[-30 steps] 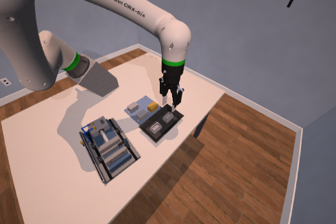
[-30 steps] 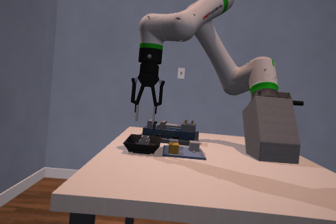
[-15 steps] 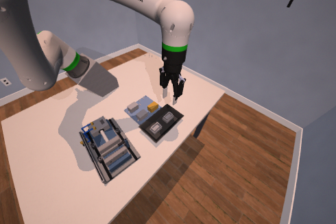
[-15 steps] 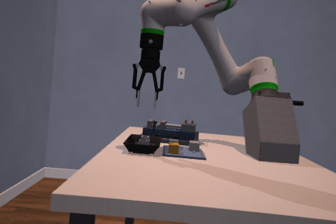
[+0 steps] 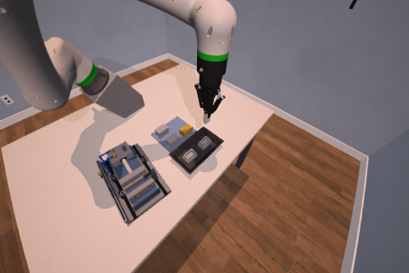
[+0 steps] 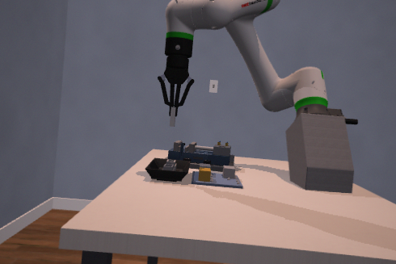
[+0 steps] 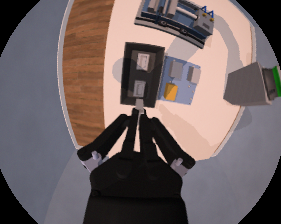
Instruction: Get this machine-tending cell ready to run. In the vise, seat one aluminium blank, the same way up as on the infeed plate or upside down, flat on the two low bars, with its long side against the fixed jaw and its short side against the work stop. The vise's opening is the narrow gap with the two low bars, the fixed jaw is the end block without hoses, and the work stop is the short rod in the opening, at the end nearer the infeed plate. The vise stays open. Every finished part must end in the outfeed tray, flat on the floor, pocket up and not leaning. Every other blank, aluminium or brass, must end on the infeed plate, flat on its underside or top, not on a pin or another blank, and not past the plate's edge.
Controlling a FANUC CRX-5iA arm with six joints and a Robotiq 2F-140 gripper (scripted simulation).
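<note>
The brass blank lies 190 mm below my hand and 130 mm behind it. From my hand the other things lie so: vise 330 mm to the right, 170 mm below, 130 mm behind.
</note>
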